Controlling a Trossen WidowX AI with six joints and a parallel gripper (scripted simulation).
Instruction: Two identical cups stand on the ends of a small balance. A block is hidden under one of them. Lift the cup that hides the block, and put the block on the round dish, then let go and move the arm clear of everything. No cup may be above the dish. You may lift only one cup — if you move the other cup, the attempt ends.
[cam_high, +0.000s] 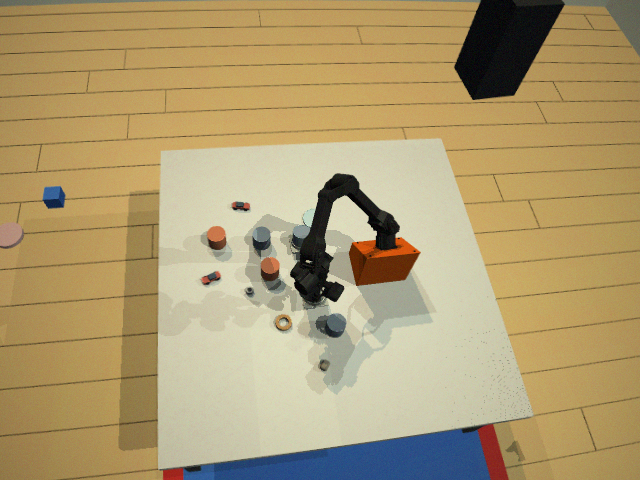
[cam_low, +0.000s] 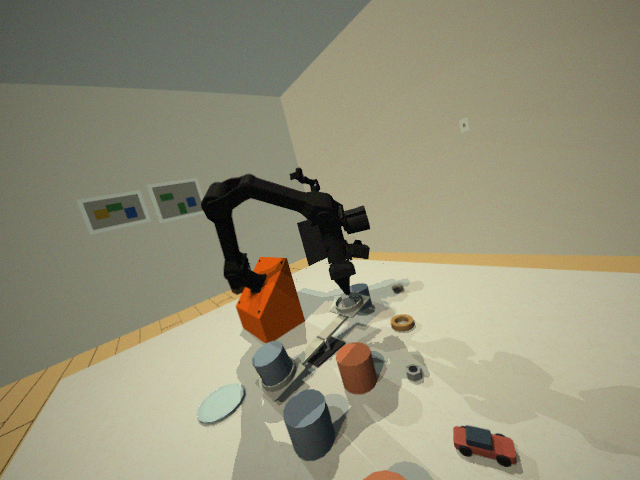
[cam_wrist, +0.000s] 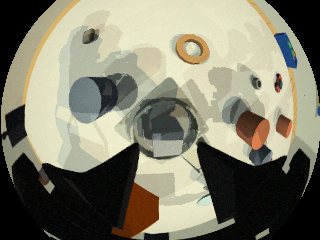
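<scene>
The grey block is 3 cm below my gripper tip. Round my gripper tip: balance 1 cm behind, 13 cm to the right, 7 cm below; pale blue round dish 11 cm behind, 36 cm to the right, 11 cm below; nut 22 cm ahead, 10 cm to the right, 11 cm below.
</scene>
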